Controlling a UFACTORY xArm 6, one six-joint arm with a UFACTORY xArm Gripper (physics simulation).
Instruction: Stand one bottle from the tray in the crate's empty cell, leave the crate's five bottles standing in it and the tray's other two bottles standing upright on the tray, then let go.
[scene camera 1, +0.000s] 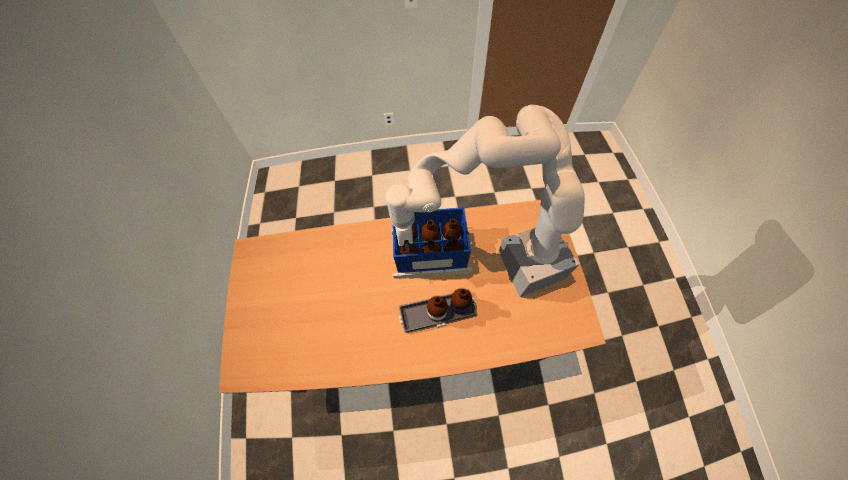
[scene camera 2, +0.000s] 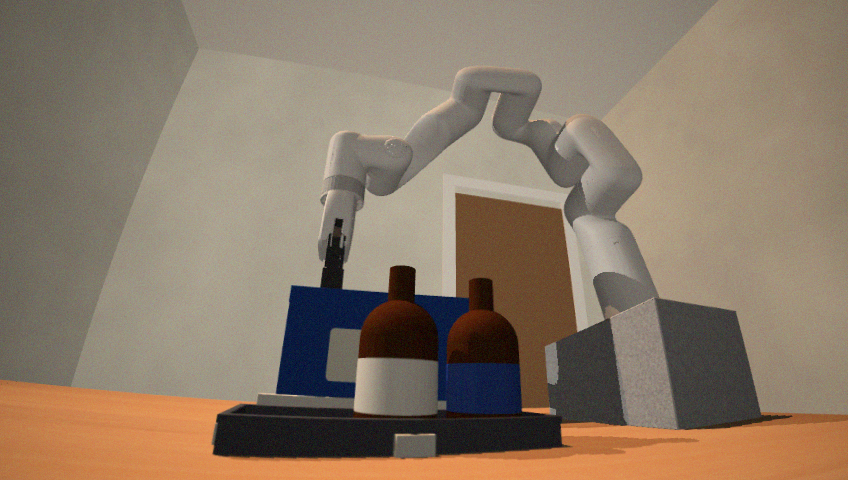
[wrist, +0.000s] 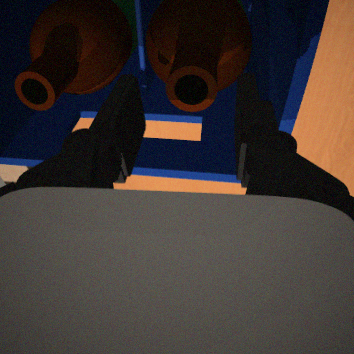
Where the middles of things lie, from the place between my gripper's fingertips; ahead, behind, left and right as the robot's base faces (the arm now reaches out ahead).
The pale strip (scene camera 2: 262, 398) lies 8 cm behind my hand, 6 cm to the left of it and 16 cm below it. Also, from my hand: blue-labelled bottle (scene camera 2: 483, 380) (16 cm behind, 21 cm to the left, 9 cm below).
